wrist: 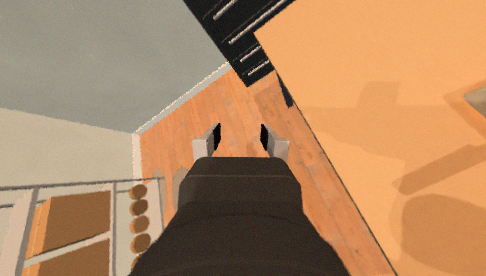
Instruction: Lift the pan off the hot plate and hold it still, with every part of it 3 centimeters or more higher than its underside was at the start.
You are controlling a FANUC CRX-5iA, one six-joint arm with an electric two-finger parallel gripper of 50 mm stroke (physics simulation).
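Frame: origin at the arm's base, x ahead, y left, z up, level; millimetres.
Seen in the pictures: gripper, fingertip midpoint: [240, 131].
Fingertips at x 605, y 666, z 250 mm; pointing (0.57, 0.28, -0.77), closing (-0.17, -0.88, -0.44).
Note:
A point is followed by its place in that frame.
My gripper [240, 131] @[y 666, x 605, z 250 mm] is open and empty, its two black-padded fingers apart in the middle of the wrist view. Wooden floor shows far below, between and around the fingers. The pan and the hot plate do not show in the wrist view. A light orange table top [350, 60] @[y 390, x 848, z -70 mm] lies to the right of the gripper, with the arm's shadows on it. Part of a greyish object with an orange border shows at the right edge; I cannot tell what it is.
A black cabinet [248, 79] with pale bar handles stands at the top, against the table's edge. A rack [113, 215] with brown boxes and a row of round brown items stands at the lower left. Grey walls [100, 60] meet the wooden floor [175, 135] at the left.

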